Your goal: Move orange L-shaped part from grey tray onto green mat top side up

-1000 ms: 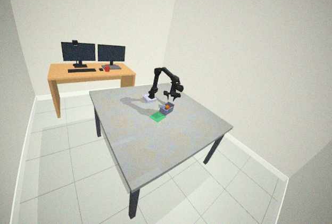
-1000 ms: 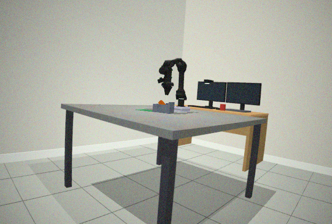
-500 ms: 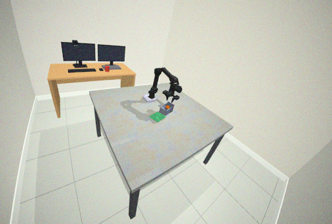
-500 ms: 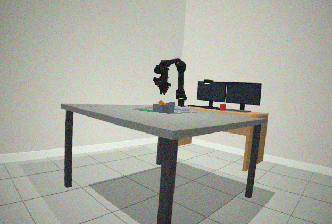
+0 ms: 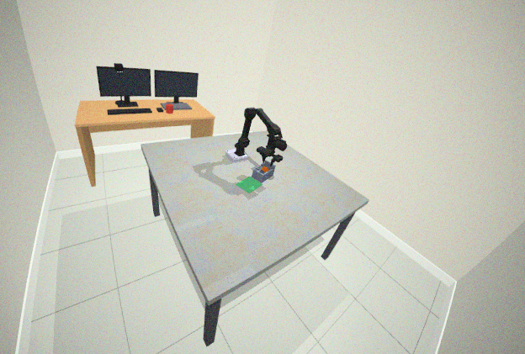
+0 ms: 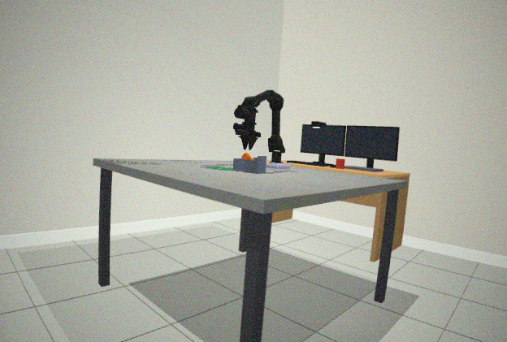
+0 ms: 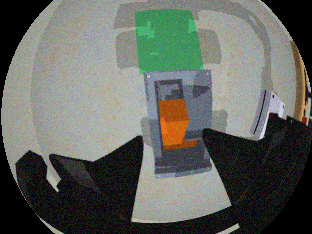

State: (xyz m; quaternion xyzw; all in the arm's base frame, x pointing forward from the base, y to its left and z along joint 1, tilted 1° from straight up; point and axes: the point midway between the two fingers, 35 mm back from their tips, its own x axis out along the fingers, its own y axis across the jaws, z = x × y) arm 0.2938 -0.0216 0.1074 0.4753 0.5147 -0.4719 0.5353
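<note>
Right now the orange L-shaped part is 2 cm behind my gripper tip, 3 cm to the left of it and 7 cm below it. From my gripper tip the other things lie so: green mat (15 cm to the right, 13 cm below).
</note>
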